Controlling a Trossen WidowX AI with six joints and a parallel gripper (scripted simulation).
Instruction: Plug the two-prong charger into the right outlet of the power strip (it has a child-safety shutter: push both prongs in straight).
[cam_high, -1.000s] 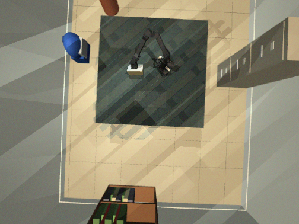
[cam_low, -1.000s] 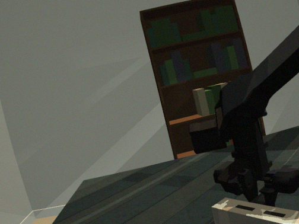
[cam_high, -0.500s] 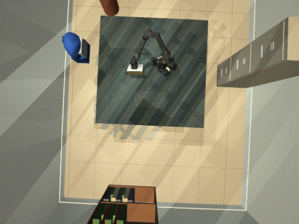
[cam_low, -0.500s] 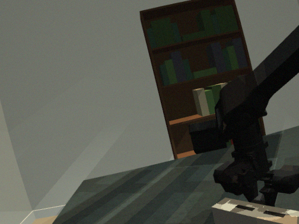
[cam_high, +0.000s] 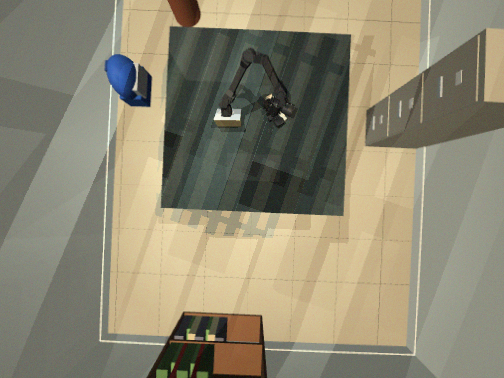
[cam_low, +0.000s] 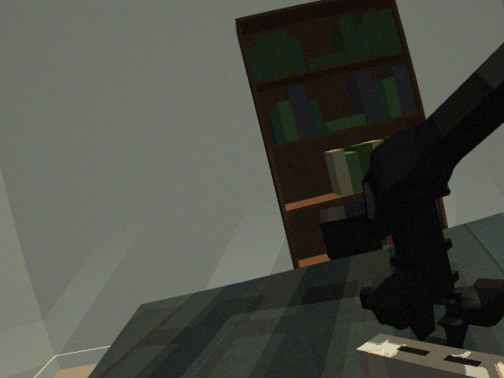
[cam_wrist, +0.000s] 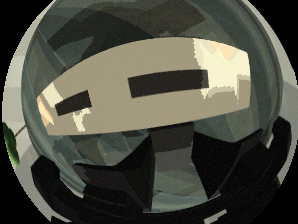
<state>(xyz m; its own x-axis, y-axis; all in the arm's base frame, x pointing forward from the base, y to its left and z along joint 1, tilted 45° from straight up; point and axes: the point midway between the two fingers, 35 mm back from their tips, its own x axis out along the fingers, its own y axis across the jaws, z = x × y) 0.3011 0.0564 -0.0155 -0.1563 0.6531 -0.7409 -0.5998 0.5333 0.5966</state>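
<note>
The dark charger lies 1 cm ahead of my gripper tip, 1 cm to the left of it and 1 cm above it.
</note>
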